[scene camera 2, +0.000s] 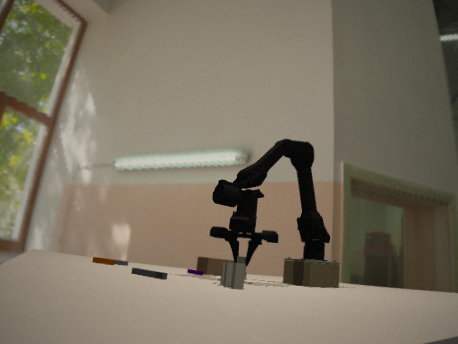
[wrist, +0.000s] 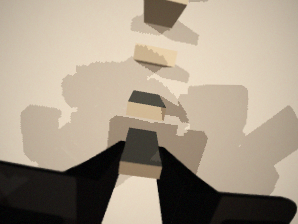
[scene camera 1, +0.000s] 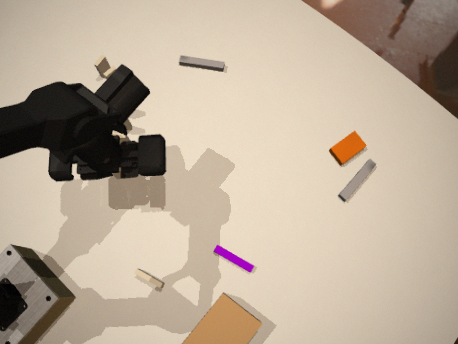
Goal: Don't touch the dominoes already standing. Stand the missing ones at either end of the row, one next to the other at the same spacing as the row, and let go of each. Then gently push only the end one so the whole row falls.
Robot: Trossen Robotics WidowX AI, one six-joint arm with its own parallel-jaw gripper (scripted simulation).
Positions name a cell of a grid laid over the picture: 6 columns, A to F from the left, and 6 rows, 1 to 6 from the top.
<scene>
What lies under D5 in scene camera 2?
The gripper.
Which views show the gripper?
Scene camera 2, the wrist view and scene camera 1: all of them.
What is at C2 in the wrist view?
A cream domino.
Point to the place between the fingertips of the gripper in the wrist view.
C5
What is the gripper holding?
A cream domino.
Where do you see a cream domino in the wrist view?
At C3
</scene>
